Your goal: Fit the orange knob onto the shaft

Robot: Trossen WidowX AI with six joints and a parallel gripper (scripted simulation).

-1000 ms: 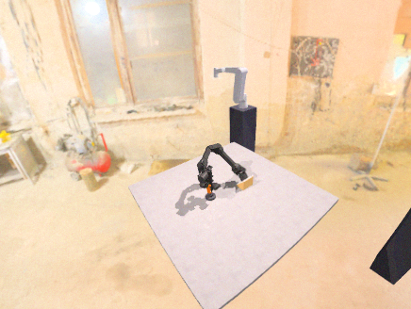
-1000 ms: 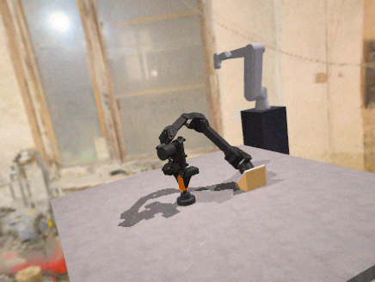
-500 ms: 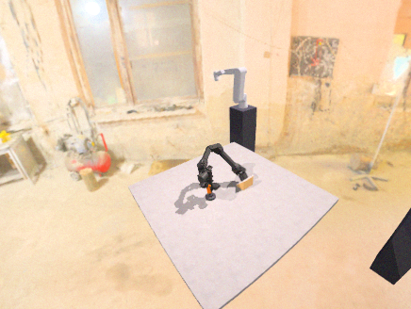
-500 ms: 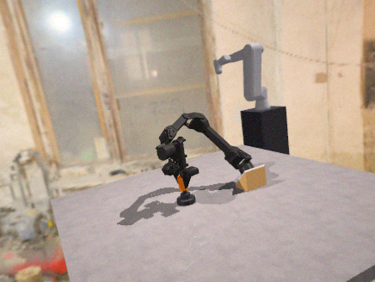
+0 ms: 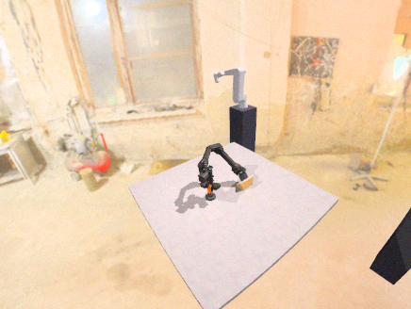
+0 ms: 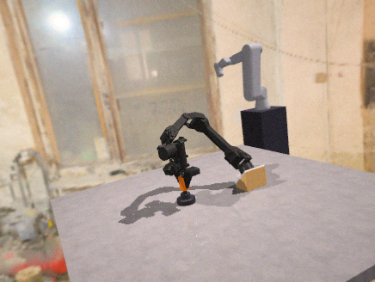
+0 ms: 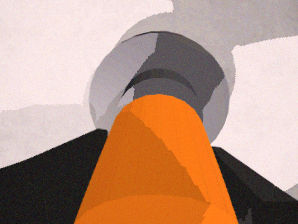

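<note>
The orange knob lies 2 cm above my gripper tip. Also, from my gripper tip: pedestal (4 cm below).
</note>
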